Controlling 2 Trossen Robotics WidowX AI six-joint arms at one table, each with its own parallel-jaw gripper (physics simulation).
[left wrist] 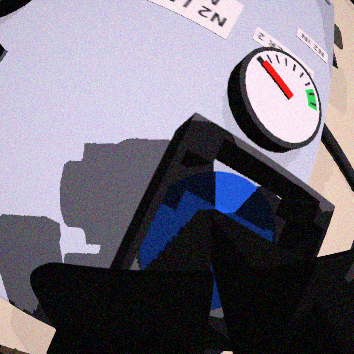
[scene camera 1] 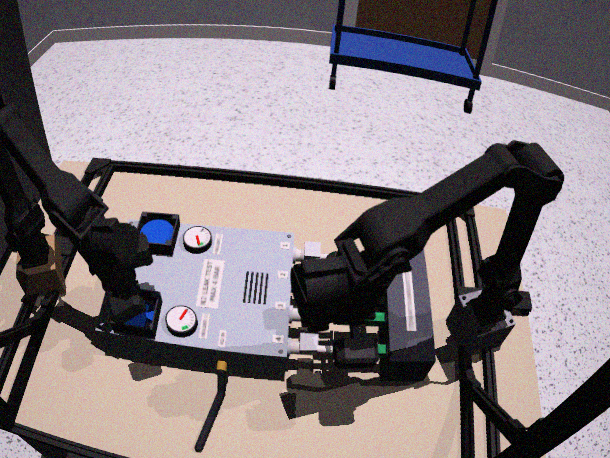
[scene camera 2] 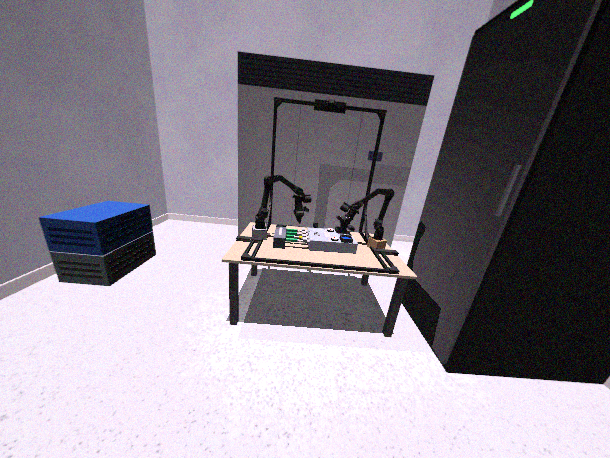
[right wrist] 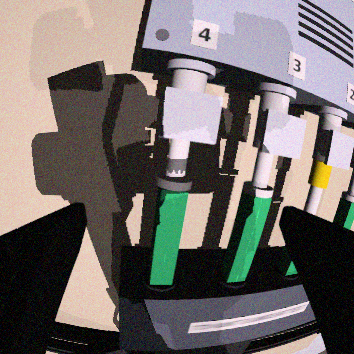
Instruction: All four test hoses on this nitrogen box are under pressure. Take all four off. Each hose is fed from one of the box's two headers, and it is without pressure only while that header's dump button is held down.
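Frame: origin at the left arm's base, x back, y right, z up, level; millimetres.
Where they show: left gripper, fingertip midpoint: [left wrist: 206, 218]; right gripper, fingertip midpoint: [scene camera 1: 337, 332] [scene camera 2: 298, 222] [right wrist: 186, 216]; left arm's base at its link origin: [scene camera 1: 35, 255] [scene camera 2: 377, 238]; right arm's base at its link origin: [scene camera 1: 488, 310] [scene camera 2: 259, 227].
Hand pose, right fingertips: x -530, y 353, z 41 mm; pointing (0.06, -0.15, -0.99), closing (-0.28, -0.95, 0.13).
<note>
Each offset is from my right fingertips to the centre of the thing. "spot": to the spot under its first point.
The pale nitrogen box [scene camera 1: 235, 310] [scene camera 2: 320, 244] has four ports at its right side in scene camera 1. White blocks 4 @(spot: dx +36, dy -23, dz -48 mm) [right wrist: 192, 115] and 3 @(spot: dx +9, dy -87, dz -48 mm) [right wrist: 285, 135] join stems leading to green hoses 4 @(spot: dx -44, dy +10, dz -61 mm) [right wrist: 170, 235] and 3 [right wrist: 250, 237]. Hose 2 has a yellow band @(dx -38, dy -143, dz -70 mm) [right wrist: 321, 175]. My left gripper [scene camera 1: 138, 304] [left wrist: 206, 218] is shut, its tips at the blue header 2 button @(dx +315, dy -150, dz -52 mm) [left wrist: 232, 190] inside its black guard. The header 2 gauge @(spot: dx +241, dy -120, dz -30 mm) [left wrist: 282, 100] [scene camera 1: 181, 320] reads away from green; the header 1 gauge @(spot: dx +164, dy -284, dz -29 mm) [scene camera 1: 197, 239] points at green. My right gripper [right wrist: 186, 216] is open, its fingers either side of hoses 4 and 3.
The other blue button @(dx +241, dy -325, dz -40 mm) [scene camera 1: 158, 231] stands uncovered in its guard. A dark block @(spot: dx -150, dy -1, dz -44 mm) [scene camera 1: 410, 320] [right wrist: 230, 320] holds the hoses' far ends. A black supply hose @(spot: dx +232, dy +38, dz -111 mm) [scene camera 1: 212, 412] leaves the box's front. Black frame rails [scene camera 1: 260, 177] surround the work area. A blue cart [scene camera 1: 400, 55] stands behind.
</note>
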